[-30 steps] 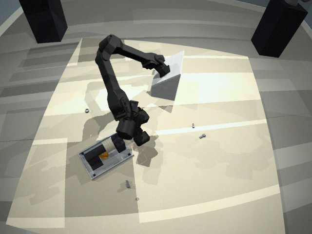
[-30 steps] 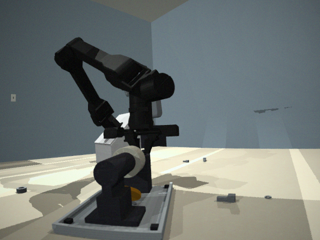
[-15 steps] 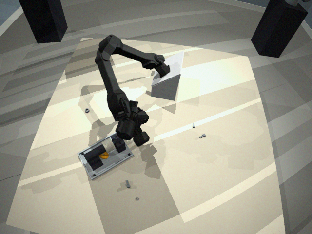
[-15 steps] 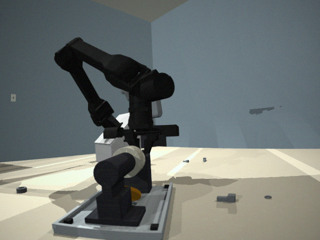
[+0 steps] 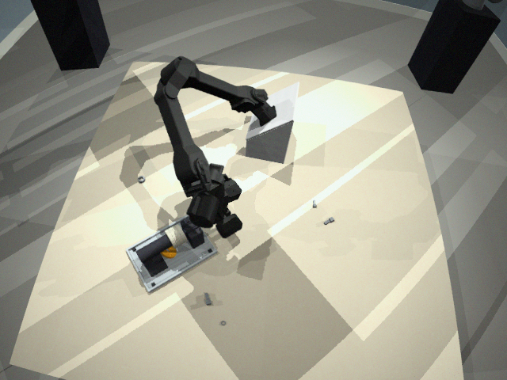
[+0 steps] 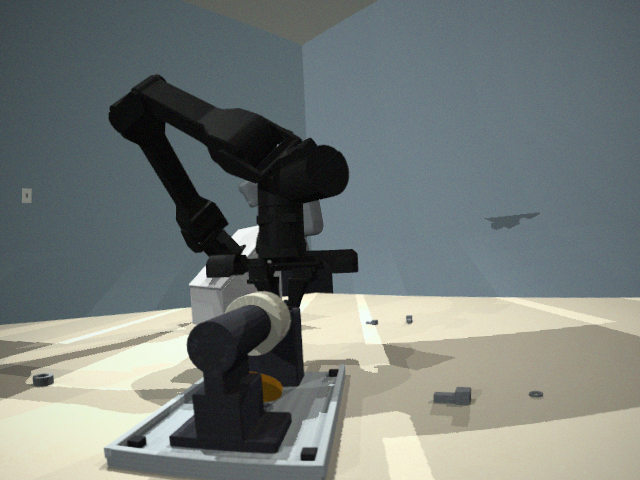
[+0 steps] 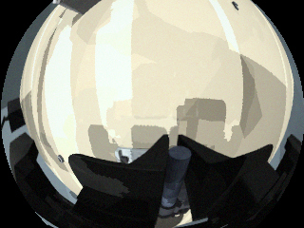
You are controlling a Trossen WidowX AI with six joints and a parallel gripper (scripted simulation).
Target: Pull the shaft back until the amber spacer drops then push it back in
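My gripper tip is 60 mm to the left of the grey-blue shaft, 40 mm short of it and 30 mm below it. From my gripper tip the other things lie so: nut: 260 mm to the right, 170 mm behind, 40 mm below; then cream spacer: 100 mm to the right, 70 mm ahead, 30 mm above; then amber spacer: 140 mm to the right, 90 mm ahead, 20 mm below.
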